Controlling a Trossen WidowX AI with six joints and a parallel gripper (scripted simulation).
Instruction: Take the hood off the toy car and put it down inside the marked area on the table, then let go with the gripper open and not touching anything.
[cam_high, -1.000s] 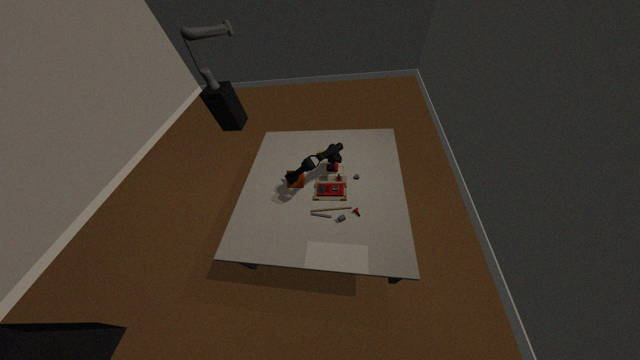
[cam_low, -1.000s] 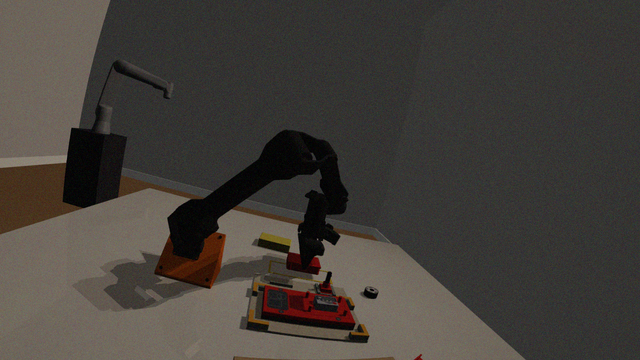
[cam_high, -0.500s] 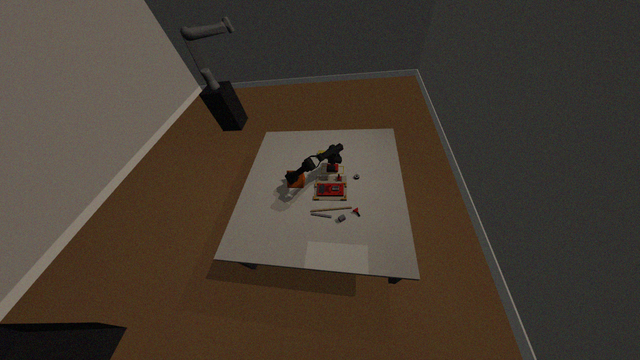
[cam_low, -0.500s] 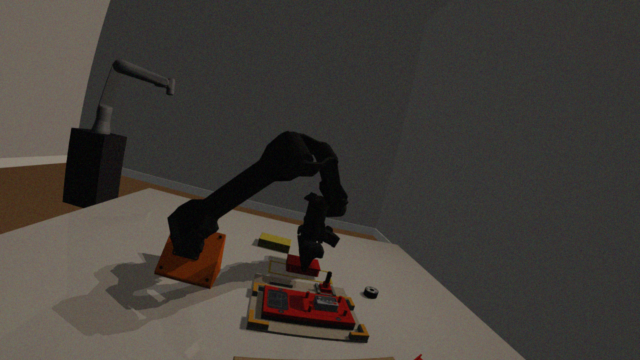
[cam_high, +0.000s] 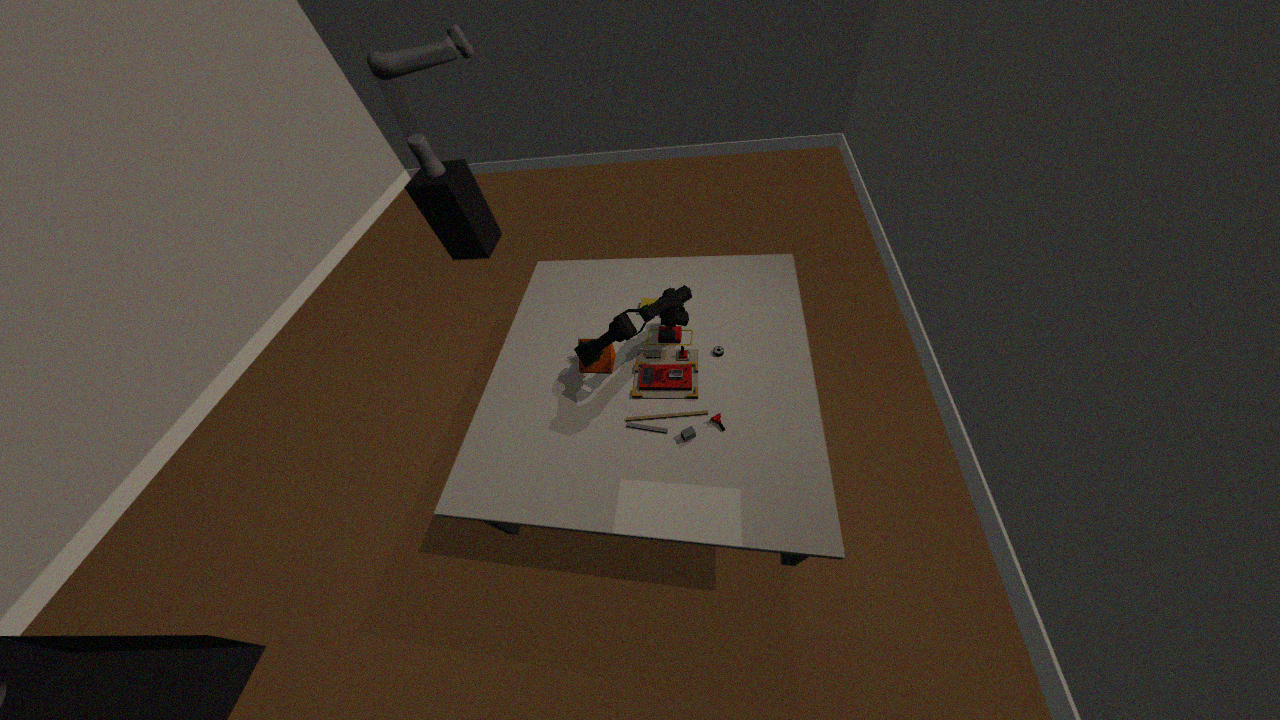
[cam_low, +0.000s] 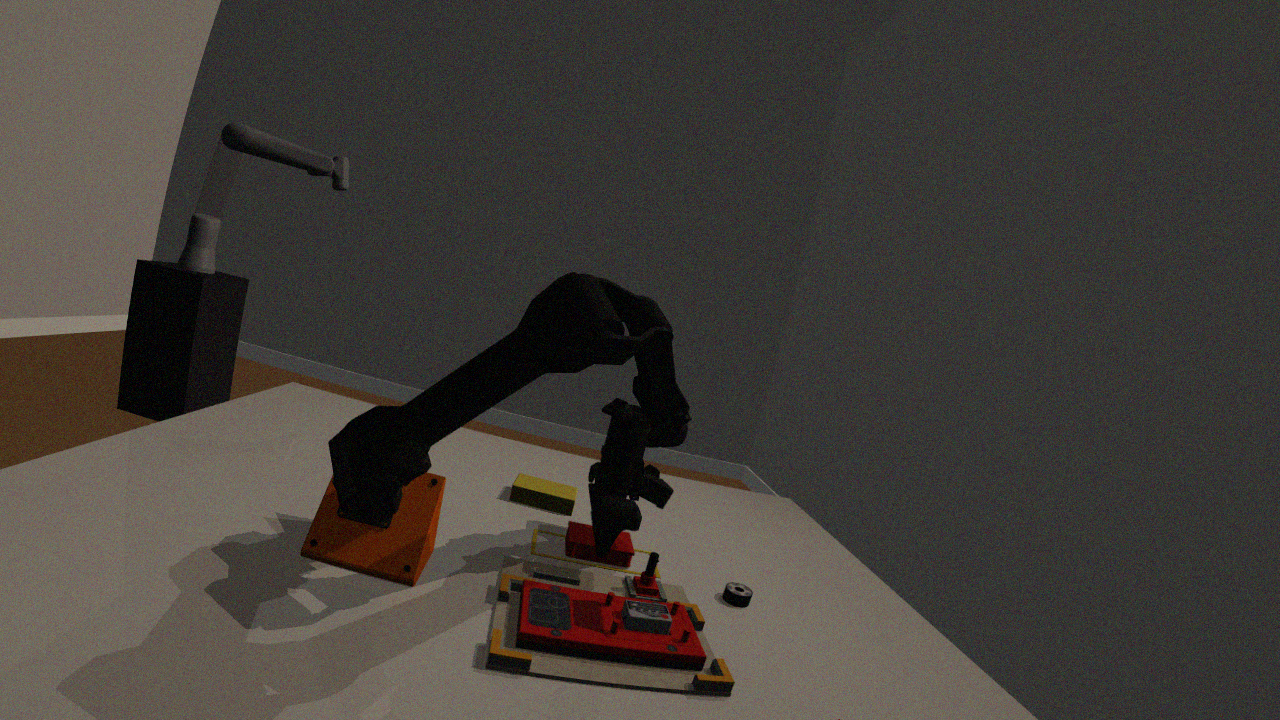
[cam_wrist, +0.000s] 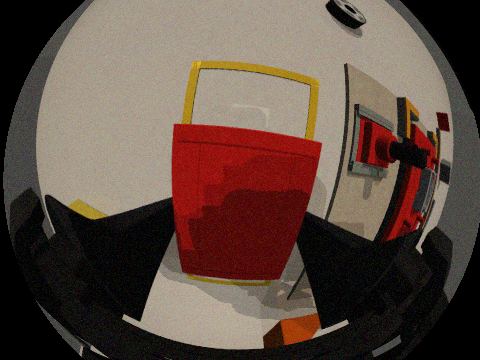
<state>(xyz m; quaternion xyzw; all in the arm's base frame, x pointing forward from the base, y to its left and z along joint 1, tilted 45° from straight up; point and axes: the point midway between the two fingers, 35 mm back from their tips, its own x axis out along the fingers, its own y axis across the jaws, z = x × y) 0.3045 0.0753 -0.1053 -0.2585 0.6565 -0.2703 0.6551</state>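
The red hood is right at my gripper tip. Also, from my gripper tip: wooden stick 10 mm ahead, 370 mm to the right, 10 mm below; then yellow block 90 mm behind, 170 mm to the left; then black wheel 200 mm ahead, 80 mm to the right, 10 mm below.
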